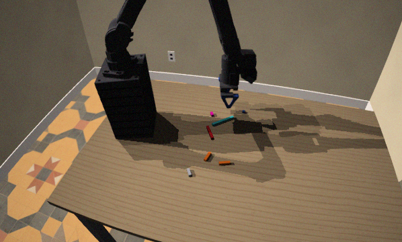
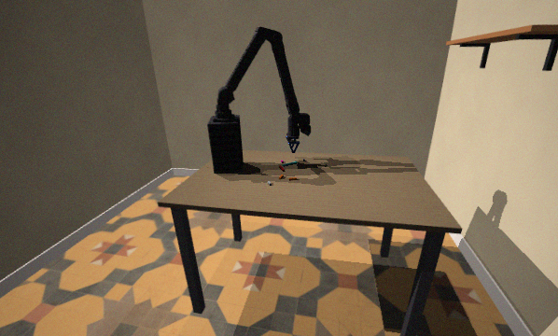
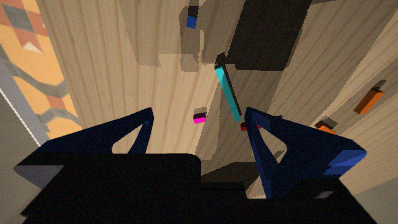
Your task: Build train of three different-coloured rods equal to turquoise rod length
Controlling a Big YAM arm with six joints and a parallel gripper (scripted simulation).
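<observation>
Now: hand 8 cm above the magenta rod, 6 cm past it and 2 cm to the left of it. Round my hand: red rod: 13 cm to the right, 8 cm below, 4 cm behind; turquoise rod: 8 cm below, 5 cm to the right, 1 cm behind; blue rod: 8 cm below, 7 cm ahead, 3 cm to the left.
</observation>
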